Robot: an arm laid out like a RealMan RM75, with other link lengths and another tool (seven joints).
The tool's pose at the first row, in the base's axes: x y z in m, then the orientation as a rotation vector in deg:
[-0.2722, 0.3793, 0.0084, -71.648, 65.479, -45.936]
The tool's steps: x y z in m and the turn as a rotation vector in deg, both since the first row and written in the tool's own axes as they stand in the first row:
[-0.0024, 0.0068, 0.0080, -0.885, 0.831, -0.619]
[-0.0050, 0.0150, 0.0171, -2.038, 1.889, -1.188]
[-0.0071, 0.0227, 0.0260, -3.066, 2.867, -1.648]
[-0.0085, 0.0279, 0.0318, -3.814, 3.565, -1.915]
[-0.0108, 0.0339, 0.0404, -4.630, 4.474, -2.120]
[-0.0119, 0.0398, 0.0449, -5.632, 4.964, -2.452]
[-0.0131, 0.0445, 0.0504, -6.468, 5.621, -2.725]
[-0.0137, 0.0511, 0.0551, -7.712, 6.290, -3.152]
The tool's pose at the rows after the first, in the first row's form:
[-0.2661, 0.3852, 0.0018, -72.561, 66.277, -46.558]
[-0.2591, 0.3918, -0.0062, -73.600, 67.428, -47.172]
[-0.2521, 0.3979, -0.0138, -74.484, 68.510, -47.709]
[-0.2476, 0.4019, -0.0190, -75.085, 69.324, -48.037]
[-0.2408, 0.4077, -0.0249, -75.640, 70.381, -48.435]
[-0.2375, 0.4112, -0.0307, -76.556, 71.127, -48.535]
[-0.2332, 0.4148, -0.0353, -77.245, 71.954, -48.791]
[-0.2297, 0.4180, -0.0419, -78.375, 72.922, -48.964]

